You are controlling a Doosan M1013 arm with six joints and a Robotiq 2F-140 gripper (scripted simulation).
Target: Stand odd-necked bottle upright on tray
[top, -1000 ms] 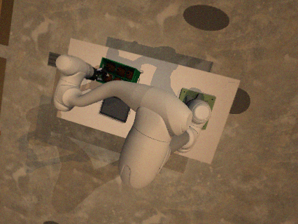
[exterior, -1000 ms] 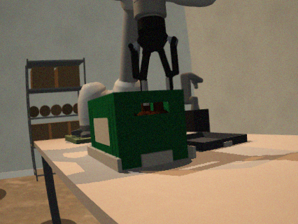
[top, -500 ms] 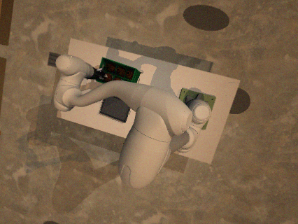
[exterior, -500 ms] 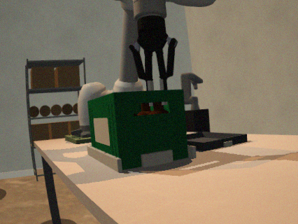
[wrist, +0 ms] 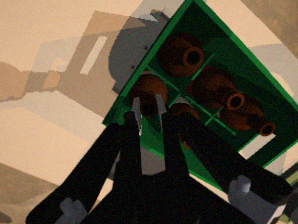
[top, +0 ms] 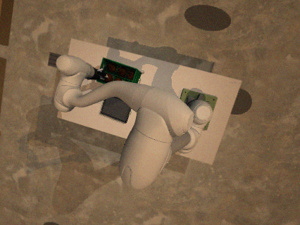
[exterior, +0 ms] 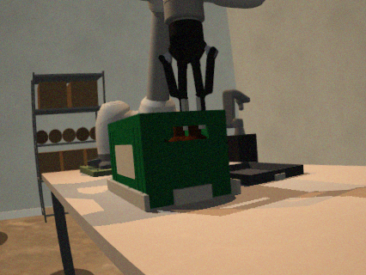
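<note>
The green crate is 9 cm behind my hand, 4 cm to the right of it and 9 cm below it. Round my hand: brown bottle 10 cm behind, 8 cm to the right, 9 cm below; dark tray 11 cm behind, 23 cm to the left, 16 cm below.
</note>
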